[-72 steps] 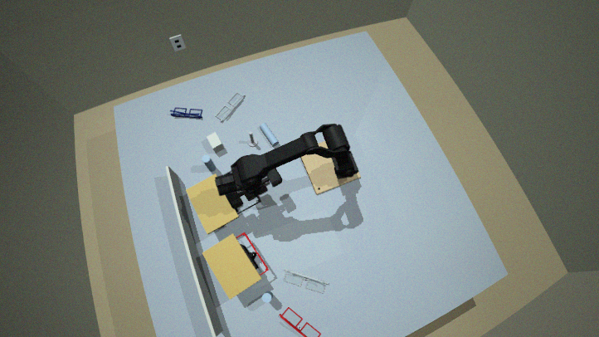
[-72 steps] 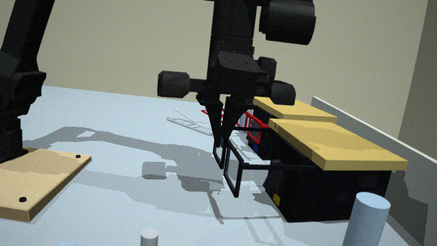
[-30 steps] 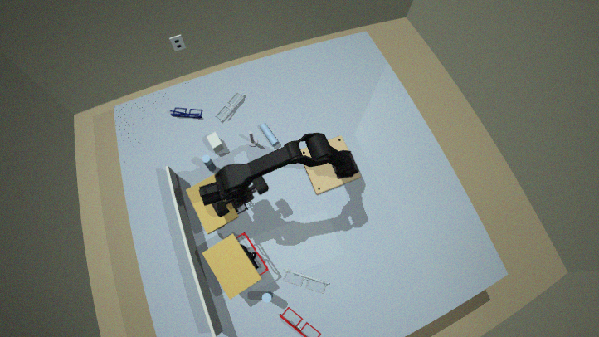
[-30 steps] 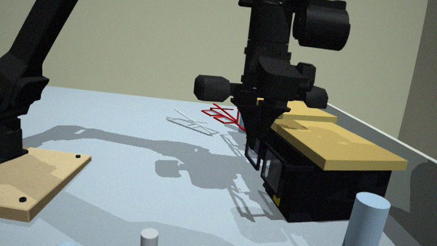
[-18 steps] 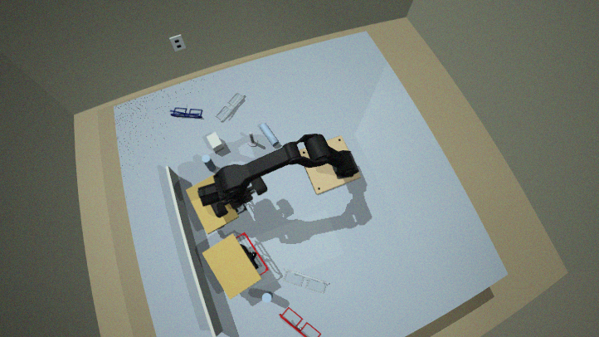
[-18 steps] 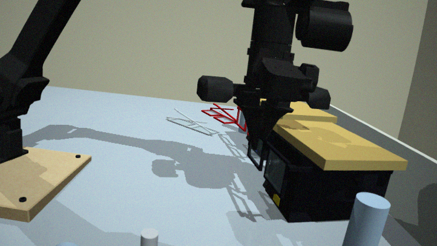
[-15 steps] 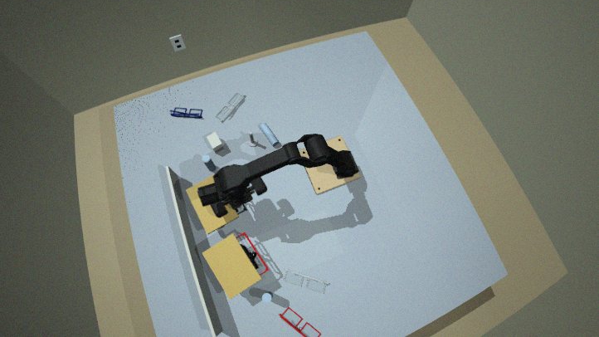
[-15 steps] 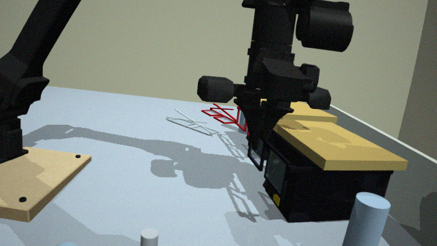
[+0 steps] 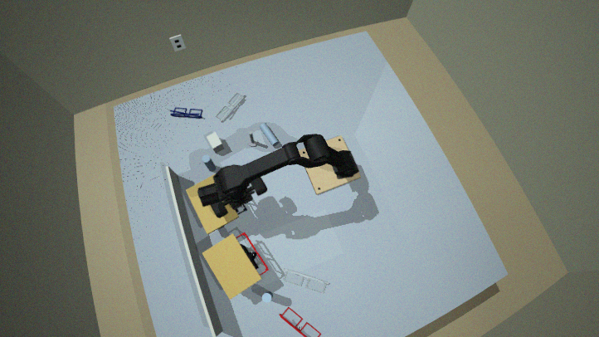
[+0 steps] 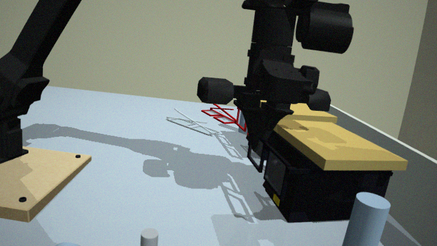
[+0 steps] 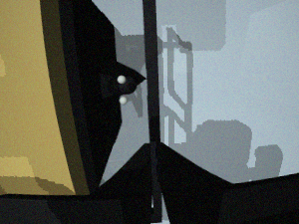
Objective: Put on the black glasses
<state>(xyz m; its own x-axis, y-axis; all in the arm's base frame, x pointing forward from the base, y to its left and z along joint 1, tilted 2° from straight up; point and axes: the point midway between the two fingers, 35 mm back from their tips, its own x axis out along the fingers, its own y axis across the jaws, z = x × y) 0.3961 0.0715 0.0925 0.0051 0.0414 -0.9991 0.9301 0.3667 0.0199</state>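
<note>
The display head lies 8 cm ahead of my gripper tip, 1 cm to the right of it and 1 cm below it. The rest, counted from my gripper tip: clear glasses (1 cm ahead, 44 cm to the right, 5 cm below); then white block (8 cm ahead, 27 cm to the right, 4 cm below); then white board (20 cm ahead, 13 cm to the left, 1 cm below).
</note>
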